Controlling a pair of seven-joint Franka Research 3 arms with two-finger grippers.
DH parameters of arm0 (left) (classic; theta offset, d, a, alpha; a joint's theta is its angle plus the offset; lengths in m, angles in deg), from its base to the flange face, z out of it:
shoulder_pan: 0 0.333 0 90
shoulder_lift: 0 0 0 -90
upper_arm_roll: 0 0.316 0.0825 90
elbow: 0 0 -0.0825 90
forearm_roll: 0 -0.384 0 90
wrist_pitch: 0 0 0.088 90
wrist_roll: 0 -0.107 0 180
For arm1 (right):
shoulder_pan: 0 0.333 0 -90
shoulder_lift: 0 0 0 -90
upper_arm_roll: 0 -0.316 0.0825 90
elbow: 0 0 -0.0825 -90
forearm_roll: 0 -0.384 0 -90
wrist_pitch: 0 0 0.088 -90
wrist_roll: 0 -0.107 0 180
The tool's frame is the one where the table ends.
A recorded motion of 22 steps. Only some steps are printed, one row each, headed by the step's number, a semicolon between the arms.
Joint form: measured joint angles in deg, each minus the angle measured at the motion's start. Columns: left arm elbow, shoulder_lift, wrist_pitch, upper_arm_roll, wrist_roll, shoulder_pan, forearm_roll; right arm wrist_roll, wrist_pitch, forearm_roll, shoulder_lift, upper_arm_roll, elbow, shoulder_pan.
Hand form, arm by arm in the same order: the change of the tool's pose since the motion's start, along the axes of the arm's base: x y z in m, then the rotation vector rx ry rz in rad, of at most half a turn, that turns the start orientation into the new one. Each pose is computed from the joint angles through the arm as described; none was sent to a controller.
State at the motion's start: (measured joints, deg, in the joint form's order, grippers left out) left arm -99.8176 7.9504 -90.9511 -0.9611 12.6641 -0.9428 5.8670; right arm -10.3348 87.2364 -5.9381 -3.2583 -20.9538 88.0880 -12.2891
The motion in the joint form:
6: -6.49 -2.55 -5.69 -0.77 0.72 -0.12 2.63; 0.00 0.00 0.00 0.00 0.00 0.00 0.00
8: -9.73 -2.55 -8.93 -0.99 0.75 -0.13 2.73; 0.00 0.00 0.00 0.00 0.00 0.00 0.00
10: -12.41 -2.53 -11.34 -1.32 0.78 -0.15 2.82; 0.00 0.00 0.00 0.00 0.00 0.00 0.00
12: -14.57 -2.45 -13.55 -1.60 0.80 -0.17 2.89; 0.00 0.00 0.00 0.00 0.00 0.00 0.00
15: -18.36 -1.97 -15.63 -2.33 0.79 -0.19 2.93; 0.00 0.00 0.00 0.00 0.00 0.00 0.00
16: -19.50 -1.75 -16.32 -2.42 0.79 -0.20 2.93; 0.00 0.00 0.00 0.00 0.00 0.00 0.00
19: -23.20 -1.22 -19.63 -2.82 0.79 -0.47 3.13; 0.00 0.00 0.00 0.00 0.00 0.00 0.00
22: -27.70 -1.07 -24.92 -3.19 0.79 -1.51 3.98; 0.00 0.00 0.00 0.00 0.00 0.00 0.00
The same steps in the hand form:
6: 0.0136 -0.0120 -0.0680 -0.0406 0.0624 0.0145; 0.0000 0.0000 0.0000 0.0000 0.0000 0.0000
8: 0.0134 -0.0134 -0.0903 -0.0402 0.0630 0.0196; 0.0000 0.0000 0.0000 0.0000 0.0000 0.0000
10: 0.0115 -0.0160 -0.1089 -0.0391 0.0678 0.0207; 0.0000 0.0000 0.0000 0.0000 0.0000 0.0000
12: 0.0097 -0.0181 -0.1229 -0.0381 0.0659 0.0218; 0.0000 0.0000 0.0000 0.0000 0.0000 0.0000
15: 0.0007 -0.0237 -0.1467 -0.0331 0.0877 0.0147; 0.0000 0.0000 0.0000 0.0000 0.0000 0.0000
16: -0.0022 -0.0242 -0.1530 -0.0317 0.0917 0.0149; 0.0000 0.0000 0.0000 0.0000 0.0000 0.0000
19: -0.0102 -0.0286 -0.1737 -0.0298 0.0898 0.0129; 0.0000 0.0000 0.0000 0.0000 0.0000 0.0000
22: -0.0188 -0.0390 -0.2010 -0.0361 0.0753 0.0081; 0.0000 0.0000 0.0000 0.0000 0.0000 0.0000

